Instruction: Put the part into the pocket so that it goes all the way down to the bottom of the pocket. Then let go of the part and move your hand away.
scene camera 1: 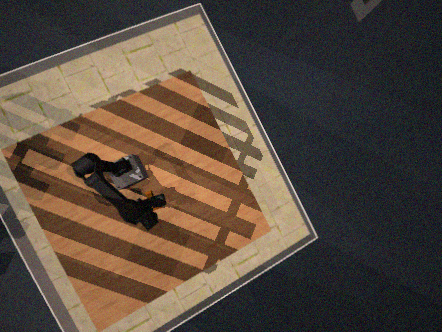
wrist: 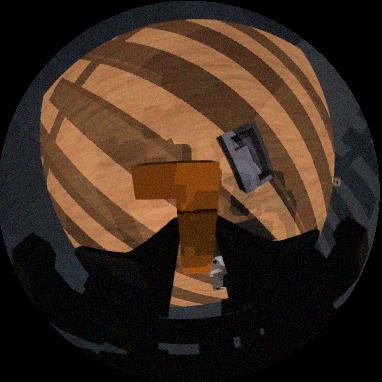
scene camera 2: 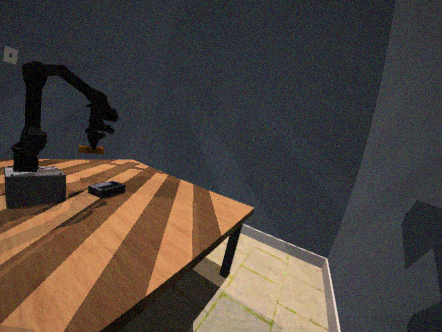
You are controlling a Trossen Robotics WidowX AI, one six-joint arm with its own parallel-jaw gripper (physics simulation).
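Seen in the pictures: gripper, fingertip midpoint: (scene camera 1: pixel 151 201) (wrist: pixel 196 220) (scene camera 2: pixel 93 149); arm's base, origin of the base link: (scene camera 1: pixel 125 166) (scene camera 2: pixel 25 169).
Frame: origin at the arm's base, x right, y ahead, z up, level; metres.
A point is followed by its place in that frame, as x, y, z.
The orange L-shaped part (scene camera 1: pixel 150 193) @(-0.094, 0.212, 0.090) (scene camera 2: pixel 84 149) @(-0.068, 0.215, 0.078) (wrist: pixel 197 185) @(-0.073, 0.290, 0.090) is held in the air above the table; in the wrist view its short arm points left. My gripper (scene camera 2: pixel 94 145) @(-0.078, 0.256, 0.080) (wrist: pixel 196 220) @(-0.078, 0.256, 0.080) points down and is shut on the part's long leg, one finger on each side. The dark grey block with the pocket (scene camera 2: pixel 107 189) @(0.118, 0.266, -0.069) (wrist: pixel 232 165) @(0.023, 0.272, -0.087) lies flat on the table, lower than the part and apart from it. In the wrist view it is right of the part and turned at an angle, and its pocket opening shows. The block cannot be made out clearly in scene camera 1.
The grey arm base (scene camera 1: pixel 131 172) @(-0.016, 0.048, -0.002) (scene camera 2: pixel 35 190) @(0.100, 0.022, -0.049) stands on the wooden table (scene camera 1: pixel 115 300) @(0.442, 0.744, -0.104) (scene camera 2: pixel 200 220) @(0.507, 0.485, -0.105), near the block in scene camera 2. Dark striped shadows cross the table top. The table's edge and a leg (scene camera 2: pixel 230 252) show above the tiled floor.
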